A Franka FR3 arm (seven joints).
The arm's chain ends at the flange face. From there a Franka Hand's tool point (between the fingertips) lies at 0.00 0.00 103.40 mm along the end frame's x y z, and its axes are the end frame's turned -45 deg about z.
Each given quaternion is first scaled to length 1.
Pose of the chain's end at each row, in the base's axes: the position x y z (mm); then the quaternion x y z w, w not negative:
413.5 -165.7 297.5 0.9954 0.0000 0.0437 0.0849
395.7 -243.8 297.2 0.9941 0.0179 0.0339 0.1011
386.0 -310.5 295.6 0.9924 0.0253 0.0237 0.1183
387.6 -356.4 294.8 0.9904 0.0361 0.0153 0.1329
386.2 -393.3 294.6 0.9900 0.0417 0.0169 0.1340
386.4 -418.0 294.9 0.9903 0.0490 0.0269 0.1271
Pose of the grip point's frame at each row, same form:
422.5 -183.2 196.0 0.9197 0.3809 0.0079 0.0952
403.0 -264.5 196.2 0.9116 0.3970 -0.0074 0.1064
391.5 -334.7 195.2 0.9072 0.4031 -0.0234 0.1184
391.7 -383.5 195.1 0.9012 0.4123 -0.0367 0.1286
390.8 -420.6 195.0 0.8986 0.4174 -0.0357 0.1303
393.2 -443.8 195.0 0.8962 0.4242 -0.0238 0.1277

